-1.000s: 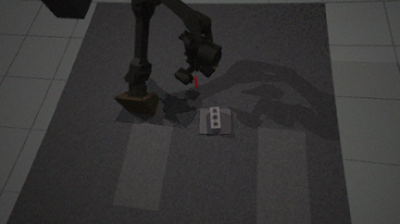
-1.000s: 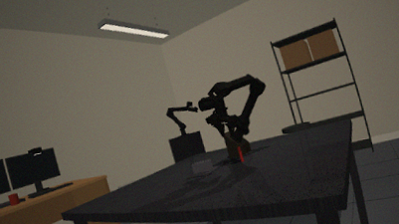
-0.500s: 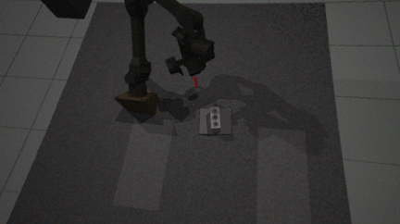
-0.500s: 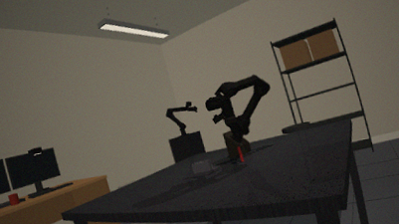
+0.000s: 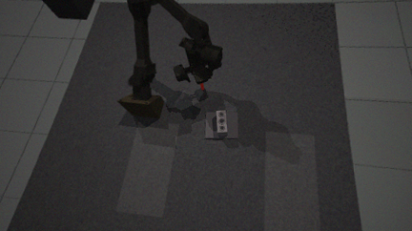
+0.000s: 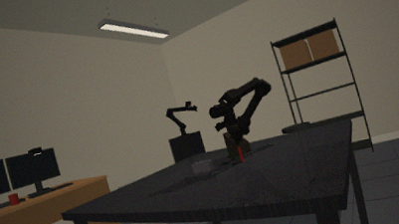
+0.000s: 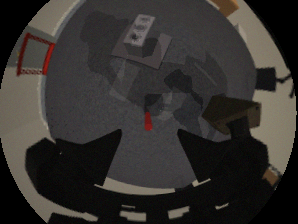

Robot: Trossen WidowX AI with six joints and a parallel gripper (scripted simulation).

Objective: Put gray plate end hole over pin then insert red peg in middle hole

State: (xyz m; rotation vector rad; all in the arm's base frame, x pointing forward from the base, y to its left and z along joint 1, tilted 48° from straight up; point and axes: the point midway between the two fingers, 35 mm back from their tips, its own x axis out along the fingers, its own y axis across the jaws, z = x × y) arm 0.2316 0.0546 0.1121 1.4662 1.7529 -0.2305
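The red peg lies 60 mm below my gripper tip. Round my gripper tip: gray plate (110 mm ahead, 170 mm to the right, 50 mm below).
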